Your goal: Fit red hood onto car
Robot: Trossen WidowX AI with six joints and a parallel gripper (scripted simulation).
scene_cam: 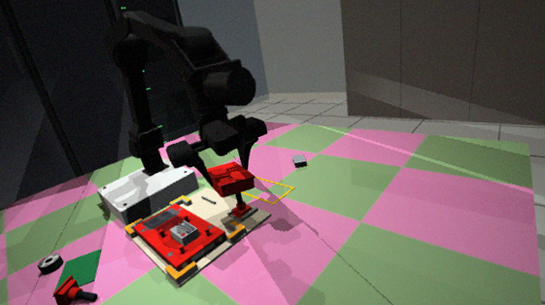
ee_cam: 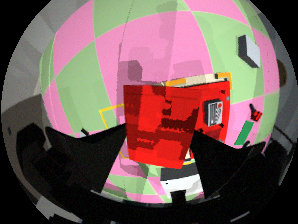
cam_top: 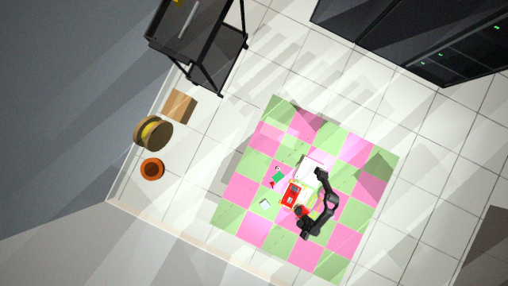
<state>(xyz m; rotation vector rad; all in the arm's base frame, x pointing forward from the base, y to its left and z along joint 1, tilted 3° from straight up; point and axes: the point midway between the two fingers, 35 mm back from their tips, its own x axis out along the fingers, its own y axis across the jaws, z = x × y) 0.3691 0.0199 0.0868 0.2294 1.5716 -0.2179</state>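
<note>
Now: gripper tip 110 mm to the left of the grey engine block, 80 mm above it and 30 mm past it. Round my gripper tip: red hood right at my gripper tip; then green patch 290 mm to the right, 160 mm behind, 100 mm below; then jig 90 mm below, 80 mm to the right, 70 mm behind.
</note>
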